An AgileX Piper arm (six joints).
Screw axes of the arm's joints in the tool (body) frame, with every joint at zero. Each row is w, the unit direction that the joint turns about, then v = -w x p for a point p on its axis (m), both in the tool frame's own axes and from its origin. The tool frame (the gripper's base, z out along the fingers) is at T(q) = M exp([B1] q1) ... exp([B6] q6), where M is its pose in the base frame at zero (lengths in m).
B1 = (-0.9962, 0, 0.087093, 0, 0.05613, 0)
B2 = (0, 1, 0, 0.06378, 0, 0.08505)
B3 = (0, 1, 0, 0.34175, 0, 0.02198)
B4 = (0, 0, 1, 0, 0, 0)
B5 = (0, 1, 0, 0.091, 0, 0)
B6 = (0, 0, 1, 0, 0, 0)
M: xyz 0.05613 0 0.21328 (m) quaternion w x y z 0.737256 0 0.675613 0
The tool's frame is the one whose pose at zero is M.
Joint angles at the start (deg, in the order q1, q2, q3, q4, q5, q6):
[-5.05, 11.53, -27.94, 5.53, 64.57, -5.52]
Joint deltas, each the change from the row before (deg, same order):
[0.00, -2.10, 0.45, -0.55, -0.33, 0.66]
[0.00, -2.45, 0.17, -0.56, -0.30, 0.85]
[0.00, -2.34, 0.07, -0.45, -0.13, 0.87]
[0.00, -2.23, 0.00, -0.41, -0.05, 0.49]
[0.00, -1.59, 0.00, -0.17, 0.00, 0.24]
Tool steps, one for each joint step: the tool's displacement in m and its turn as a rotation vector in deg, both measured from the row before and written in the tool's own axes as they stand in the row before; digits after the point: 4 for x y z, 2 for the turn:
[0.0040, -0.0004, -0.0025, 0.61, -1.93, 0.29]
[0.0036, -0.0003, -0.0043, 0.62, -2.53, 0.44]
[0.0034, -0.0002, -0.0045, 0.48, -2.37, 0.52]
[0.0031, -0.0002, -0.0046, 0.42, -2.26, 0.18]
[0.0022, 0.0000, -0.0033, 0.18, -1.58, 0.08]

